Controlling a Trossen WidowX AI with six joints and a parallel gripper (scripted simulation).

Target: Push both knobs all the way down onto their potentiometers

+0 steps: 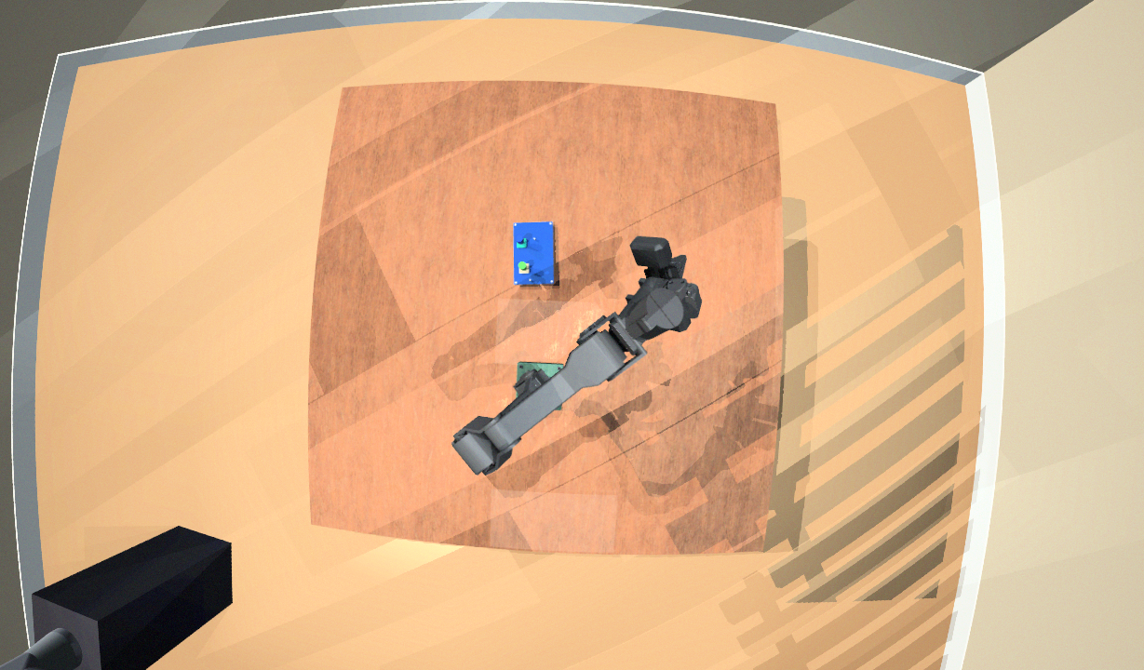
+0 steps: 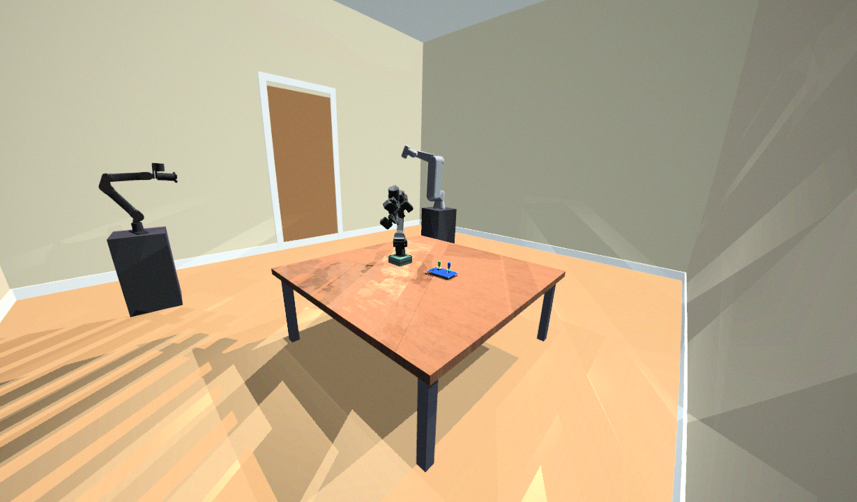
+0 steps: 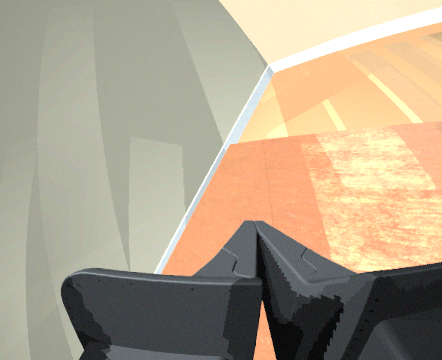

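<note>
Now: the green knob 320 mm to the left of my gripper tip, 280 mm below it and 10 mm behind it. From my gripper tip the other things lie so: blue knob (330 mm to the left, 280 mm below, 50 mm ahead).
</note>
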